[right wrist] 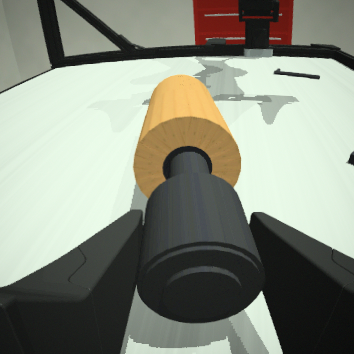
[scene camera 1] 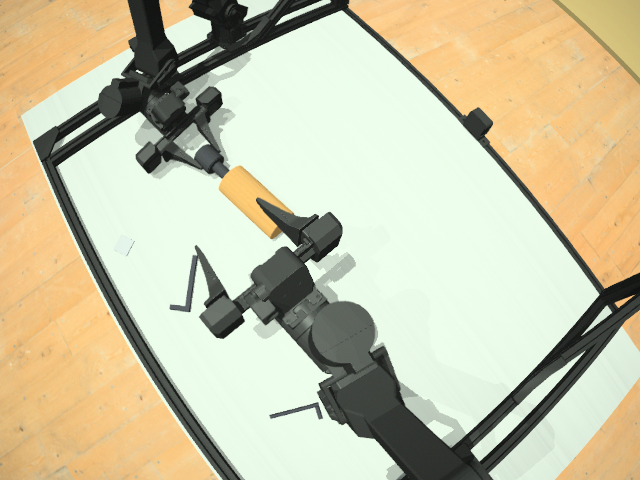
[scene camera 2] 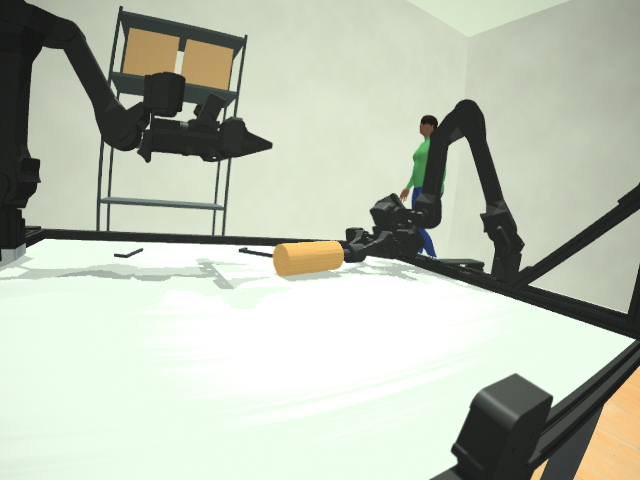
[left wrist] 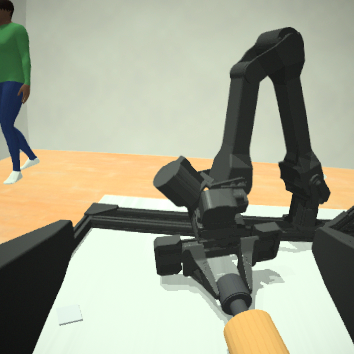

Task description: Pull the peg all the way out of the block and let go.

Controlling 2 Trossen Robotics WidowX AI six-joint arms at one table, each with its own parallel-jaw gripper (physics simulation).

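Places are measured from the left arm's base along level axes (x ahead, y left, z up), in centimetres.
Pixels of known places: left gripper, between the fingertips: [scene camera 1: 226, 222] [scene camera 2: 262, 148] [left wrist: 197, 237]; right gripper, between the fingertips: [right wrist: 196, 222] [scene camera 1: 211, 160] [scene camera 2: 351, 251] [left wrist: 234, 294]; left arm's base, origin of its link: [right wrist: 256, 46] [scene camera 2: 0, 245]; right arm's base, origin of its link: [scene camera 1: 226, 35] [scene camera 2: 503, 279] [left wrist: 300, 221].
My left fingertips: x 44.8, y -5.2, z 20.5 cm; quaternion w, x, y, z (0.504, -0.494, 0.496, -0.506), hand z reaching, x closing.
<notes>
Ahead of a thing's pixels: the offset from my left fingertips to its top centre. "spot": to the spot under its first point.
The orange-brown cylindrical block {dx +7.5, dy -9.0, dz -16.2 cm} [scene camera 1: 250, 198] [scene camera 2: 310, 258] [left wrist: 255, 332] [right wrist: 182, 100] lies level, low at the table; whether it touches the top is unclear. The dark peg {dx +14.8, dy -8.2, dz -16.8 cm} [scene camera 1: 206, 156] [left wrist: 234, 289] [right wrist: 200, 235] has its thick head outside and its thinner shaft in the block's end hole. My right gripper [scene camera 1: 209, 159] [right wrist: 196, 222] is shut on the peg's head. My left gripper [scene camera 1: 227, 223] [scene camera 2: 270, 145] is open and empty, high above the table. In scene camera 1, one of its fingers overlaps the block's far end. The shaft's inner part is hidden.
Two dark L-shaped bars {dx +5.2, dy +8.4, dz -21.6 cm} [scene camera 1: 191, 284] {dx -22.8, dy +8.6, dz -21.8 cm} [scene camera 1: 294, 410] and a small pale square {spot: dx +17.4, dy +13.1, dz -22.1 cm} [scene camera 1: 124, 245] [left wrist: 70, 314] lie on the table. A black frame runs round the edge, with a dark box-shaped part {spot: dx -6.4, dy -51.5, dz -17.8 cm} [scene camera 1: 478, 122] [scene camera 2: 506, 413] on one side. A person [scene camera 2: 423, 160] [left wrist: 12, 75] stands beyond the table.
</notes>
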